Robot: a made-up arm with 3 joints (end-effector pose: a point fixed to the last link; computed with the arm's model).
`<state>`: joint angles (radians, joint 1 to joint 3).
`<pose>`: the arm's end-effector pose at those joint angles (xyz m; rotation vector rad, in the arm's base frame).
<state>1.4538 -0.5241 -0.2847</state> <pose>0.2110 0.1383 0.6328 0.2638 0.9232 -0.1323</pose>
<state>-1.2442 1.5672 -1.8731</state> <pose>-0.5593 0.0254 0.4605 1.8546 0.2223 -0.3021</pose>
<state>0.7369 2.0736 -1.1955</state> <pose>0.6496 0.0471 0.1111 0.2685 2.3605 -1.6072</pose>
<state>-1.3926 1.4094 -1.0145</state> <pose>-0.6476 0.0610 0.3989 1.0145 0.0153 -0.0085</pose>
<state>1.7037 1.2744 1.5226</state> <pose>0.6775 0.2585 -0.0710 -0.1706 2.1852 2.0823</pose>
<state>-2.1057 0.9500 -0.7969</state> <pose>-0.6419 0.0812 -0.3245 0.7044 -1.0911 0.4593</pose>
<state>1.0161 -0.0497 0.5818</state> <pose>0.1688 0.2297 0.7003 -0.5353 0.9381 0.2809</pose>
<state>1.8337 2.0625 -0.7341</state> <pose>0.3190 0.0877 -0.5165 0.3435 -2.2543 0.8667</pose>
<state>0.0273 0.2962 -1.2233</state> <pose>-0.3237 0.0453 0.6765 1.2120 0.2820 -0.1978</pose>
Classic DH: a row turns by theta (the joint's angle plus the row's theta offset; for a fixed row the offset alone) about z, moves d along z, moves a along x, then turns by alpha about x. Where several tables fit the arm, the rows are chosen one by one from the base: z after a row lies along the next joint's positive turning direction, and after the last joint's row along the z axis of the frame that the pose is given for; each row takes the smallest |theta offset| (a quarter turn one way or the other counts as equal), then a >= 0, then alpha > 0; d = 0 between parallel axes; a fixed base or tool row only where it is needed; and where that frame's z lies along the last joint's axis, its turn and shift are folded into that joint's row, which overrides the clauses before.
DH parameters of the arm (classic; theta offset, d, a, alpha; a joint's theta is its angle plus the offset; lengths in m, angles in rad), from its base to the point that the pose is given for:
base (fixed): 0 0.0647 0 -1.5708
joint 1: -1.568 0 0.2175 0
joint 2: -0.0028 0.143 0.2031 1.5708
joint 3: 1.5708 0.4385 0.0286 1.5708
tool (fixed): -1.5708 0.1143 0 0

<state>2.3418 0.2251 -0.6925</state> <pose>0.6918 0.0920 -0.1086 0.2596 2.4353 -0.8786</pose>
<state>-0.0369 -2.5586 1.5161</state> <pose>0.2734 0.2587 -0.1002 -0.5194 -1.9591 -1.8548</pose>
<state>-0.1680 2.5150 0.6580</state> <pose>0.4684 0.2355 0.3988 -0.3213 2.2430 0.7658</pose>
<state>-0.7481 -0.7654 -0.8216</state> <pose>-0.4740 0.0788 -0.1960 0.6553 -1.4206 0.6188</pose>
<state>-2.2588 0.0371 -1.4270</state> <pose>-0.0998 0.0340 -0.5719 0.7578 -1.7672 1.5297</pose>
